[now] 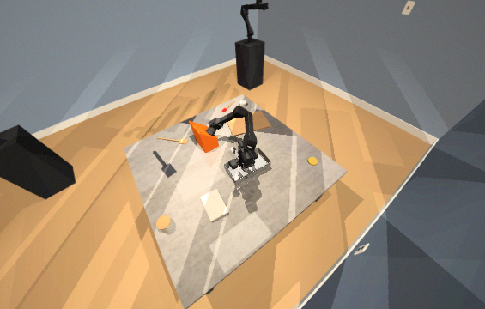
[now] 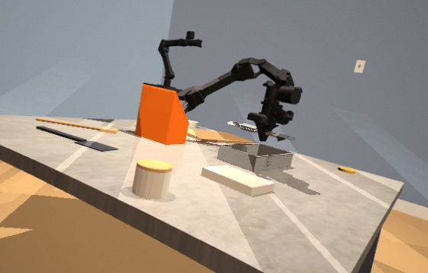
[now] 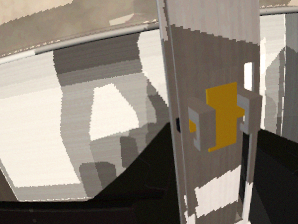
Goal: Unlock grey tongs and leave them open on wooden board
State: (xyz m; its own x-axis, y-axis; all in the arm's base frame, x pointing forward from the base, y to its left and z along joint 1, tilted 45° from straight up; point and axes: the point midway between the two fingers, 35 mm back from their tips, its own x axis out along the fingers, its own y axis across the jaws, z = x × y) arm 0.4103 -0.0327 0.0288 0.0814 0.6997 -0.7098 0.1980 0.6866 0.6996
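My gripper tip is now 3 cm past the roasting tin, 6 cm to the right of it and 7 cm above it. The rest, counted from my gripper tip: yellow lock piece: 2 cm ahead, 4 cm above; then wooden board: 40 cm behind, 40 cm to the left, 9 cm below; then cream slab: 5 cm ahead, 30 cm to the right, 9 cm below.
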